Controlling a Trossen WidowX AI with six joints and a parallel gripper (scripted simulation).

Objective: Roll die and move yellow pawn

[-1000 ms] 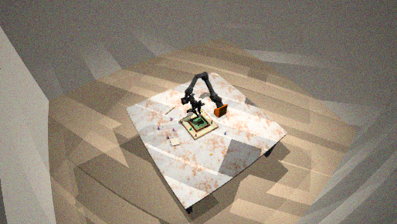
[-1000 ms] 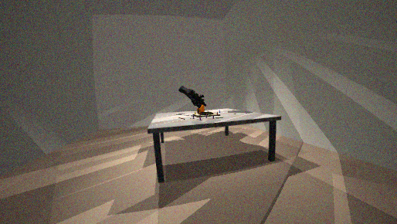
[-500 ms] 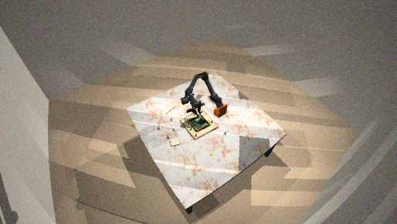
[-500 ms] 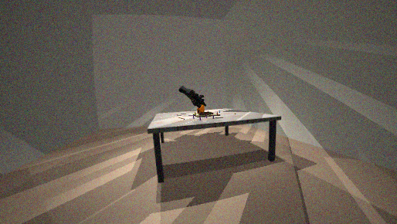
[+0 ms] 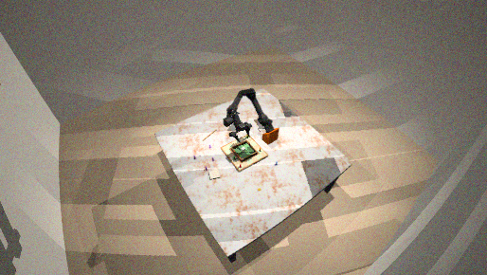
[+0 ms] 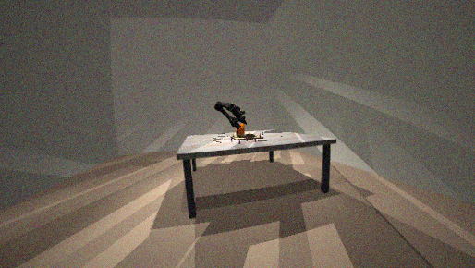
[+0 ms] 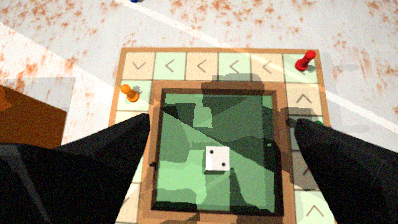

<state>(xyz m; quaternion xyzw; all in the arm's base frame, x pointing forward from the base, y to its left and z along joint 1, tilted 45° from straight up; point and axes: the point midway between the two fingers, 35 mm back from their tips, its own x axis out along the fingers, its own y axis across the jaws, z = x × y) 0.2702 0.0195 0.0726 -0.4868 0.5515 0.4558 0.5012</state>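
Right now my gripper tip is 120 mm past the yellow pawn, 110 mm to the left of it and 120 mm above it. Also, from my gripper tip: green pawn (110 mm ahead, 20 mm to the left, 120 mm below); green tray (140 mm below); grey die (10 mm to the right, 120 mm below).
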